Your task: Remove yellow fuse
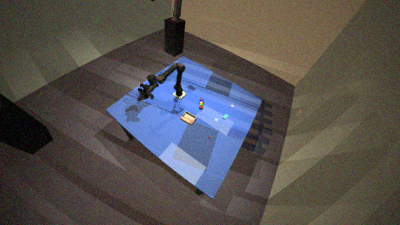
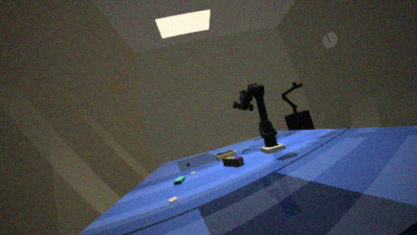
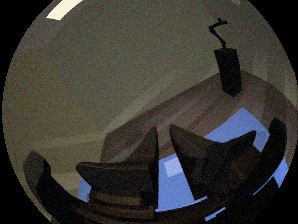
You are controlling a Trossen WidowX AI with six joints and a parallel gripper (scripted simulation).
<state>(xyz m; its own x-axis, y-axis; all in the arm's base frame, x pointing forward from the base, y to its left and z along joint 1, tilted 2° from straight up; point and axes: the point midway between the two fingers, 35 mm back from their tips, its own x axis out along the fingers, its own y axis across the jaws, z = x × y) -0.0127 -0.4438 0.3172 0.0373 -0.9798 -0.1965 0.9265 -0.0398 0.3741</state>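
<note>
My gripper tip is now 320 mm short of the red fuse, 500 mm to the right of it and 300 mm above it. From my gripper tip the other things lie so: yellow fuse: 300 mm ahead, 530 mm to the left, 300 mm below; then tray: 300 mm ahead, 310 mm to the left, 330 mm below.
</note>
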